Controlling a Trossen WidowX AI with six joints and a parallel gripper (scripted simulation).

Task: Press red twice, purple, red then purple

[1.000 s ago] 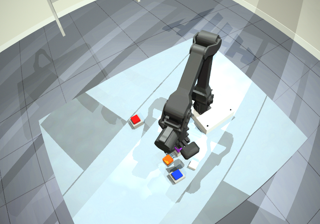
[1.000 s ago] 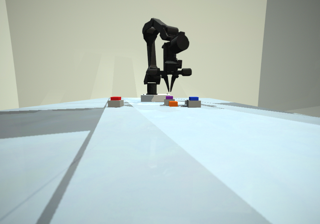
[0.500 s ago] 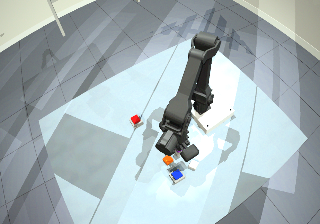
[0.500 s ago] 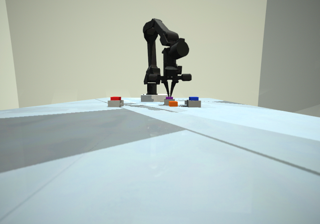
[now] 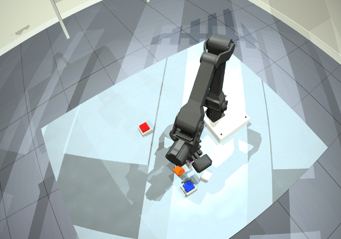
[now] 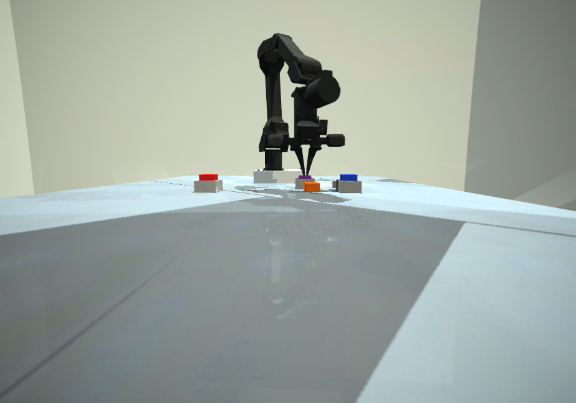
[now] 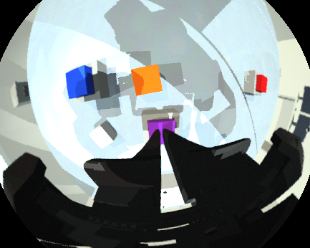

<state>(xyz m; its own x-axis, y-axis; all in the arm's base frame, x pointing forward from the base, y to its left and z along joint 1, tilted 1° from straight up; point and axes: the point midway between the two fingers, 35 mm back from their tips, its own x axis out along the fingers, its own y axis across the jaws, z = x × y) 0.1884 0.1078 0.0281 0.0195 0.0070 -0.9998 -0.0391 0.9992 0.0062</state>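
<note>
The purple button is 1 cm below my gripper tip. Also, from my gripper tip: white block 9 cm to the left, 2 cm below, 1 cm behind; orange block 6 cm ahead, 2 cm below, 1 cm to the left; blue button 10 cm to the left, 7 cm ahead.
</note>
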